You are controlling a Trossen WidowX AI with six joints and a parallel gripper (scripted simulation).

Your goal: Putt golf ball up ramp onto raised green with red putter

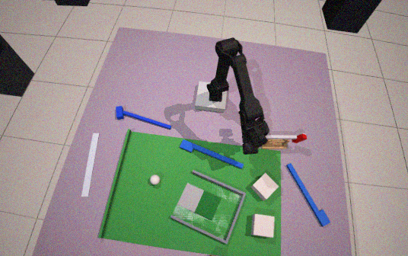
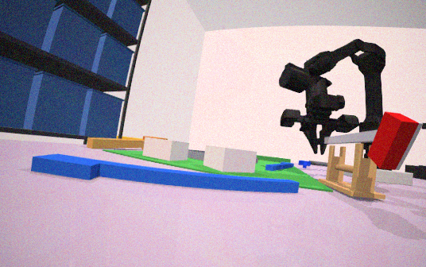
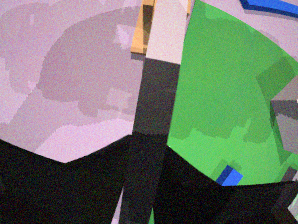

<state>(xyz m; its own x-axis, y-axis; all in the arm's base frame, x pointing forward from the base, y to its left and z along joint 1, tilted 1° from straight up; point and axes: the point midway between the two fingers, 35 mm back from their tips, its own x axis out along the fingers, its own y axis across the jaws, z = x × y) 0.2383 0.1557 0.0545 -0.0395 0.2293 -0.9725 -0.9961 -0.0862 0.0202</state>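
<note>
Right now my gripper tip is 1 cm past the red putter, 11 cm to the right of it and 2 cm below it. Round my gripper tip: wooden stand: 1 cm behind, 13 cm to the left, 2 cm below; white golf ball: 21 cm ahead, 40 cm to the right, 3 cm below; white bar: 16 cm ahead, 71 cm to the right, 6 cm below.
</note>
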